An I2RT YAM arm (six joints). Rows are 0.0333 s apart.
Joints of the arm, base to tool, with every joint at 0 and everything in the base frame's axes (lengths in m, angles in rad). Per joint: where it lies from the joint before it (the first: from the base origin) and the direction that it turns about. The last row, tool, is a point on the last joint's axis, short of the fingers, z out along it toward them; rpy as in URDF.
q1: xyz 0.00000 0.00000 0.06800 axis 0 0 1
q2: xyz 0.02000 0.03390 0.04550 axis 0 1 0
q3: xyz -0.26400 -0.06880 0.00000 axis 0 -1 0
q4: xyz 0.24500 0.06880 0.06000 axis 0 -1 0
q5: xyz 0.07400 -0.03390 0.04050 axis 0 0 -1
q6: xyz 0.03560 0.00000 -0.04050 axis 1 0 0
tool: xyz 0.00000 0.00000 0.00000 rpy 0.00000 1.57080 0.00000
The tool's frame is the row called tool.
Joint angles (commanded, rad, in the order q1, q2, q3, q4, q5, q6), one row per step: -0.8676, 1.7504, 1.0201, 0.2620, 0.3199, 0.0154; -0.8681, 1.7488, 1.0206, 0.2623, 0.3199, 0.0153; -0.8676, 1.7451, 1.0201, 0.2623, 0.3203, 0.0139; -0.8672, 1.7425, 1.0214, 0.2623, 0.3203, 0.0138; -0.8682, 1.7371, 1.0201, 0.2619, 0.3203, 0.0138; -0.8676, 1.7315, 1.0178, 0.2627, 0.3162, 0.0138; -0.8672, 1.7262, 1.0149, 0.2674, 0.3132, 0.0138; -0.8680, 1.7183, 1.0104, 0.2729, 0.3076, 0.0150; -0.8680, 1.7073, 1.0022, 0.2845, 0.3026, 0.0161; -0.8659, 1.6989, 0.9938, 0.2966, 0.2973, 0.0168; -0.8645, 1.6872, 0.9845, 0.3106, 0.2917, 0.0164
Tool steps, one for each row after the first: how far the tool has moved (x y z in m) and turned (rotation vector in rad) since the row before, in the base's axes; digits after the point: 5 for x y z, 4 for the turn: -0.00018, -0.00008, 0.00077, -0.0019, -0.0015, -0.0005; -0.00014, 0.00044, 0.00120, -0.0030, -0.0007, 0.0007; 0.00010, 0.00012, 0.00137, -0.0030, -0.0024, 0.0004; -0.00079, 0.00033, 0.00152, -0.0028, -0.0024, -0.0010; -0.00026, 0.00088, 0.00136, -0.0020, -0.0040, 0.0043; -0.00028, 0.00073, 0.00144, -0.0046, -0.0056, 0.0031; -0.00088, 0.00085, 0.00192, -0.0049, -0.0086, 0.0038; -0.00108, 0.00153, 0.00243, -0.0093, -0.0118, 0.0041; -0.00029, 0.00185, 0.00147, -0.0076, -0.0101, 0.0067; -0.00077, 0.00202, 0.00253, -0.0112, -0.0120, 0.0067
